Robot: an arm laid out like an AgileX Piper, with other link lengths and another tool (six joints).
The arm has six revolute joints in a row. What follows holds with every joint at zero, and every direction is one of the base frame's.
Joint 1 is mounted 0.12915 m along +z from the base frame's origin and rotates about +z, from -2.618 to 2.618 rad.
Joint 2 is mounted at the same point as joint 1 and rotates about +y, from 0 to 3.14 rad.
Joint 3 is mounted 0.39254 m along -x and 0.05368 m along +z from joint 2 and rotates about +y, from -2.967 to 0 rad.
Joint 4 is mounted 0.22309 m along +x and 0.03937 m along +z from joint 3 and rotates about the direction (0.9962, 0, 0.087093), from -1.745 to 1.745 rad.
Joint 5 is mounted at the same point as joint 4 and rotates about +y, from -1.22 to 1.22 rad.
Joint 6 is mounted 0.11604 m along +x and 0.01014 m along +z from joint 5 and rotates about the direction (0.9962, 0, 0.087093), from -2.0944 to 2.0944 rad.
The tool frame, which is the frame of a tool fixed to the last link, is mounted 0.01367 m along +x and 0.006 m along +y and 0.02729 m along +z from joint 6; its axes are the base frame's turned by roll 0.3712, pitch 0.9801 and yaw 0.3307 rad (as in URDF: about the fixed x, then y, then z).
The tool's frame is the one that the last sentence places.
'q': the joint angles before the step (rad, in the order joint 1, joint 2, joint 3, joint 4, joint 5, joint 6). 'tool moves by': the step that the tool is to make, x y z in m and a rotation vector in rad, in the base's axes. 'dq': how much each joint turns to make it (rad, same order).
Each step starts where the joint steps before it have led.
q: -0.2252 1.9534 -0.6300 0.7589 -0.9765 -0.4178
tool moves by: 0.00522 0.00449 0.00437 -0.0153 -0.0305 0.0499
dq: -0.0001 0.0000 -0.0001 -0.0687 -0.0189 0.0341
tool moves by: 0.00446 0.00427 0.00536 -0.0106 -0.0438 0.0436
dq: 0.0000 0.0000 0.0001 -0.0656 -0.0273 0.0455
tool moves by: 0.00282 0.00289 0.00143 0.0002 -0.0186 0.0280
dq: 0.0001 0.0017 -0.0001 -0.0384 -0.0087 0.0259
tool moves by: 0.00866 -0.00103 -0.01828 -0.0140 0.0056 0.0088
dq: 0.0000 0.0642 0.0000 -0.0262 -0.0583 0.0273
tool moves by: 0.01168 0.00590 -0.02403 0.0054 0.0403 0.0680
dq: -0.0001 0.0638 0.0000 -0.0785 -0.0141 0.0251
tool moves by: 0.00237 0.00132 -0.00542 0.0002 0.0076 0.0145
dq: 0.0000 0.0149 0.0001 -0.0168 -0.0061 0.0052
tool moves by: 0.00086 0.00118 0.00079 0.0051 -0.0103 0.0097
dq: 0.0001 0.0000 0.0000 -0.0140 -0.0040 0.0133
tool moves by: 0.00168 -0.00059 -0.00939 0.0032 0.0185 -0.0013
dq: -0.0001 0.0230 0.0000 0.0007 -0.0043 0.0008
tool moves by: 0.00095 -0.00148 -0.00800 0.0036 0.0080 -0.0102
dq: 0.0001 0.0221 -0.0001 0.0075 -0.0121 0.0067
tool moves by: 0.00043 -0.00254 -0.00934 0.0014 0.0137 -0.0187
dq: 0.0000 0.0250 -0.0010 0.0178 -0.0111 0.0010
